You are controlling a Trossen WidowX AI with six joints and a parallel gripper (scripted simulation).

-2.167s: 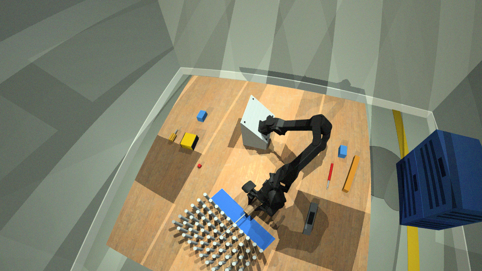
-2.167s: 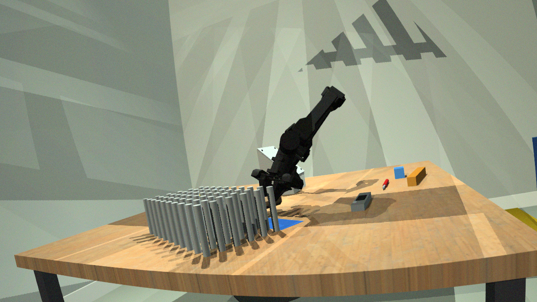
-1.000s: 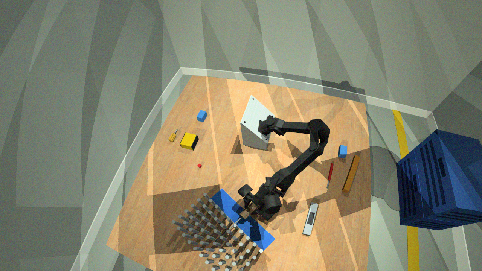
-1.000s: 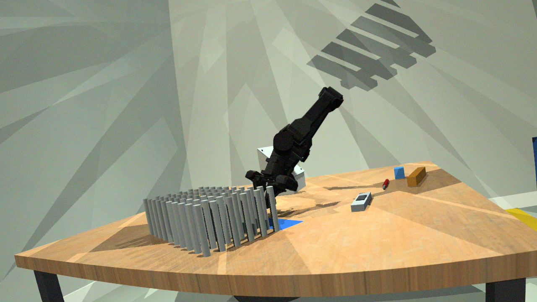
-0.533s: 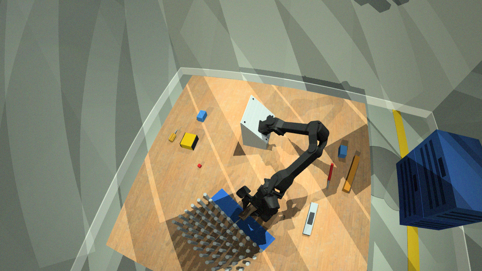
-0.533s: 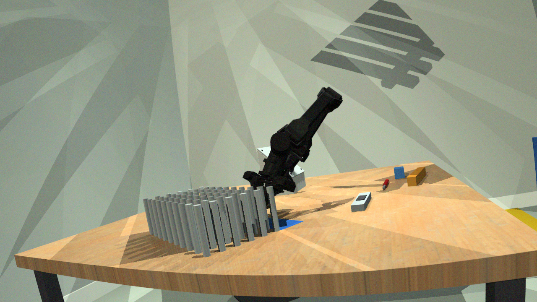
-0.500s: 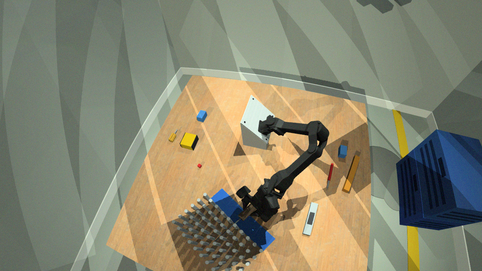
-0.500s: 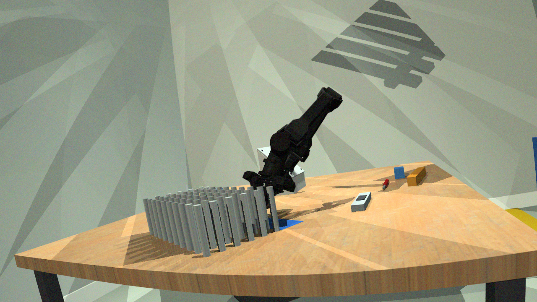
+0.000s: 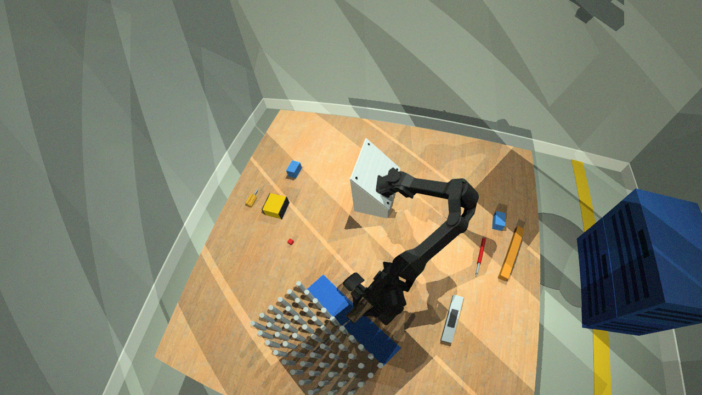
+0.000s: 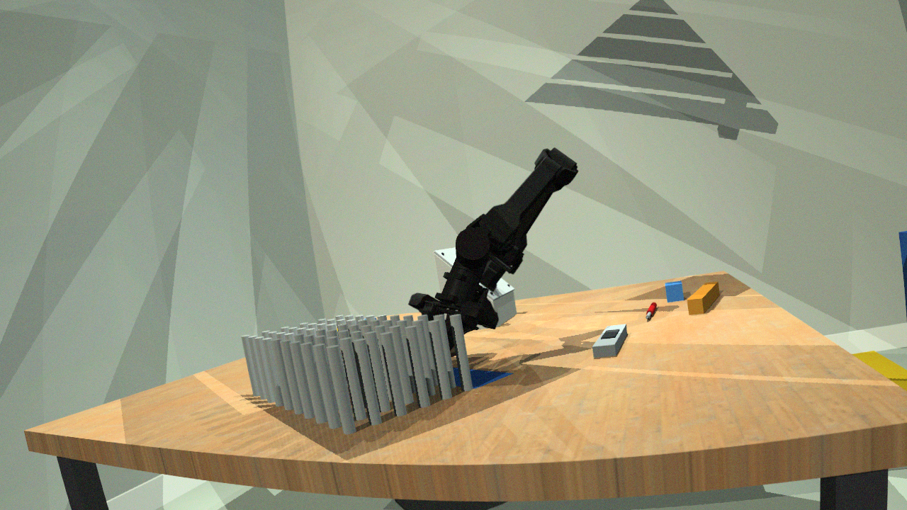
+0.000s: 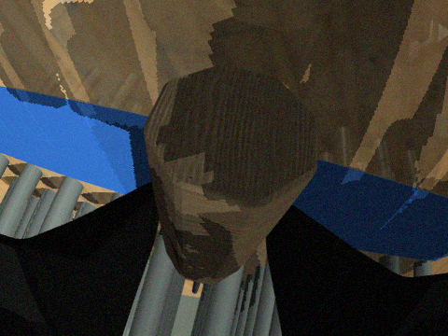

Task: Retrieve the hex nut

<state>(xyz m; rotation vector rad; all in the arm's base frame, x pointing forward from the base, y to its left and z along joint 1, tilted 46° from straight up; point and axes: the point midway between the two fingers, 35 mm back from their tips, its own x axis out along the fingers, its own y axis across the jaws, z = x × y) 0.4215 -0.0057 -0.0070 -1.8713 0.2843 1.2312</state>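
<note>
The blue taped strip lies 3 cm ahead of my gripper tip, 2 cm to the right of it and 2 cm below it. The rest, counted from my gripper tip: hook tool (8 cm ahead, 6 cm to the right); grey block (1 cm behind, 31 cm to the left, 1 cm below); red cube (22 cm behind, 29 cm to the right, 2 cm below).
</note>
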